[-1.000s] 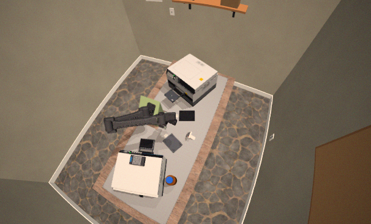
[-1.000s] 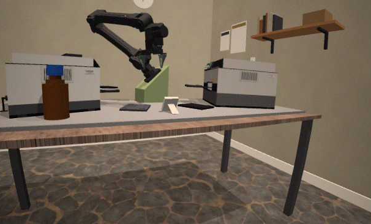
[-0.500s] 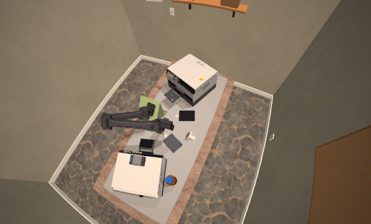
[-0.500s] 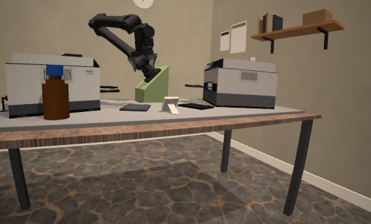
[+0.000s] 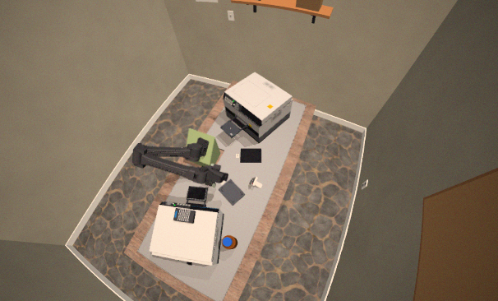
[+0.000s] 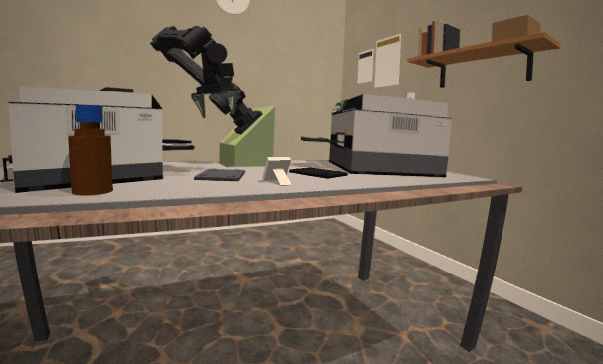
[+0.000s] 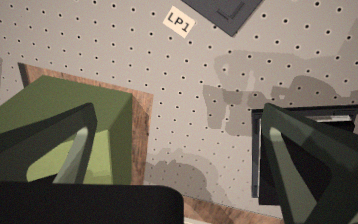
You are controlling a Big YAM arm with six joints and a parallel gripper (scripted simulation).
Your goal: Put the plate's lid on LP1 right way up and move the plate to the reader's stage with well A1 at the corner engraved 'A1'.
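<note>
My hand is 10 cm past the dark lid, 14 cm to the left of it and 9 cm above it. Also, from my hand: lidded white well plate: 10 cm behind, 14 cm to the right, 10 cm below; then black pad: 9 cm ahead, 32 cm to the left, 18 cm below; then grey pad: 10 cm ahead, 1 cm to the right, 18 cm below.
</note>
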